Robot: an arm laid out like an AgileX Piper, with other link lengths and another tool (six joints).
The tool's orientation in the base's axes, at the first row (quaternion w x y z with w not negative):
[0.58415, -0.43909, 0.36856, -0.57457]
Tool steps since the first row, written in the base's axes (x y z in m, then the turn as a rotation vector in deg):
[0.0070, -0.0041, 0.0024, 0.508, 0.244, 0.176]
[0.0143, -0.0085, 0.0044, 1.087, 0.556, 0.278]
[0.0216, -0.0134, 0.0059, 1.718, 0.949, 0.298]
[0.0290, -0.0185, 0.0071, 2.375, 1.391, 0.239]
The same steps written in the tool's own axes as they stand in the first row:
[0.0047, 0.0004, 0.0070, -0.195, 0.001, 0.557]
[0.0098, 0.0012, 0.0141, -0.459, 0.092, 1.162]
[0.0152, 0.0026, 0.0210, -0.805, 0.275, 1.794]
[0.0209, 0.0043, 0.0279, -1.205, 0.538, 2.427]

